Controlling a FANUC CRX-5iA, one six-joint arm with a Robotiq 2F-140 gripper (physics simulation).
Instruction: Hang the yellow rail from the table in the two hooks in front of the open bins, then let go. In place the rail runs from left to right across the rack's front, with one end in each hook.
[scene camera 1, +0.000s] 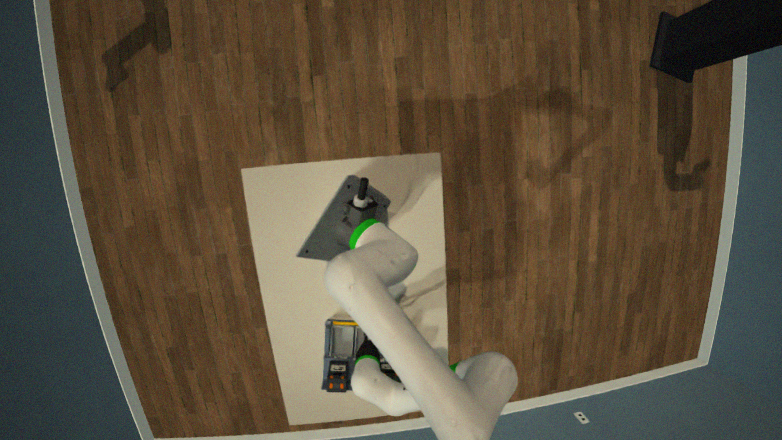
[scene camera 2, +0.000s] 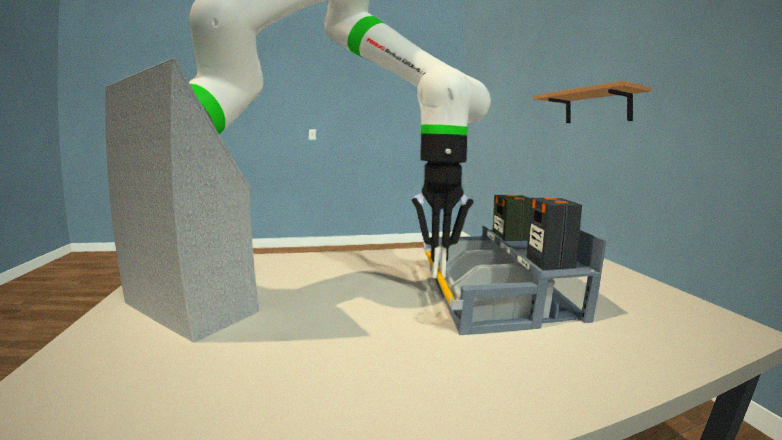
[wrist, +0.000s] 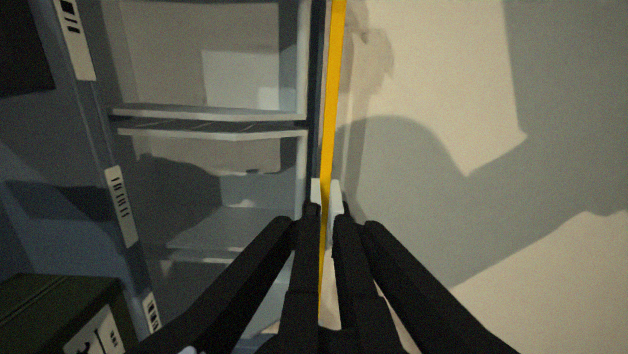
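Seen in the pictures: gripper, fingertip midpoint: (scene camera 2: 438, 275) (wrist: 323, 191); arm's base at its link origin: (scene camera 1: 351, 224) (scene camera 2: 173, 136).
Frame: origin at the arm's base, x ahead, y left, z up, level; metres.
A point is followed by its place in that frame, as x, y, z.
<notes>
The yellow rail (scene camera 1: 344, 323) @(0.523, 0.045, -0.294) (scene camera 2: 445, 287) @(0.521, 0.063, -0.293) (wrist: 335, 75) @(0.521, 0.054, -0.293) runs left to right along the front of the blue-grey rack (scene camera 1: 327, 350) @(0.654, -0.010, -0.259) (scene camera 2: 497, 326) @(0.609, -0.030, -0.331), raised off the table. My gripper (scene camera 2: 439, 268) @(0.511, 0.156, -0.302) (wrist: 323, 191) @(0.511, 0.156, -0.302) points down and is shut on the rail, one light fingertip pad on each side. In scene camera 2 the rail's near end is at the small grey hook (scene camera 2: 457, 304) @(0.534, -0.043, -0.283) on the rack's front corner; whether it rests fully in it I cannot tell. The far end and the other hook are hard to make out. In scene camera 1 the arm hides the fingertips.
Open translucent bins (scene camera 2: 492, 268) @(0.615, 0.097, -0.265) (wrist: 200, 114) @(0.611, 0.097, -0.263) lie right behind the rail. A dark case (scene camera 1: 337, 377) @(0.688, 0.054, -0.130) (scene camera 2: 552, 235) @(0.706, 0.012, -0.178) and a green case (scene camera 2: 511, 218) @(0.680, 0.234, -0.189) (wrist: 60, 305) @(0.683, 0.234, -0.215) stand on the rack's upper level. The grey pedestal (scene camera 2: 142, 191) @(-0.001, -0.100, -0.094) stands across the table (scene camera 2: 355, 377) @(0.387, -0.179, -0.344).
</notes>
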